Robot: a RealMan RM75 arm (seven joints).
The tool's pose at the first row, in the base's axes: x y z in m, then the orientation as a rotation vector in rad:
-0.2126 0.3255 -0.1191 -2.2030 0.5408 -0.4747
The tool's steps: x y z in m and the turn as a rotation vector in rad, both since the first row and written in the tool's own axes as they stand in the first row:
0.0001 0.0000 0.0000 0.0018 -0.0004 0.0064
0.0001 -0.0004 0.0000 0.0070 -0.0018 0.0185
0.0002 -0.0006 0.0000 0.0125 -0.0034 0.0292
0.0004 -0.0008 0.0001 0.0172 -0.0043 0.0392
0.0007 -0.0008 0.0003 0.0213 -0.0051 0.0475
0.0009 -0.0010 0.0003 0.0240 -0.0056 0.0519
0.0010 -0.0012 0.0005 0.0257 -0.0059 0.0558
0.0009 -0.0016 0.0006 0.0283 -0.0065 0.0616
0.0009 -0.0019 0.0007 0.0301 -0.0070 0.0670
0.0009 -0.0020 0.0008 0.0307 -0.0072 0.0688
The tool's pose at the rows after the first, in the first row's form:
-0.2125 0.3254 -0.1191 -2.1990 0.5469 -0.4712
-0.2124 0.3257 -0.1188 -2.1897 0.5573 -0.4641
-0.2123 0.3257 -0.1186 -2.1807 0.5660 -0.4577
-0.2120 0.3258 -0.1185 -2.1726 0.5745 -0.4522
-0.2117 0.3258 -0.1186 -2.1656 0.5815 -0.4477
-0.2115 0.3258 -0.1184 -2.1614 0.5849 -0.4453
-0.2112 0.3260 -0.1183 -2.1584 0.5883 -0.4432
-0.2112 0.3263 -0.1181 -2.1537 0.5932 -0.4399
-0.2111 0.3266 -0.1179 -2.1500 0.5980 -0.4369
-0.2110 0.3267 -0.1179 -2.1487 0.5996 -0.4358

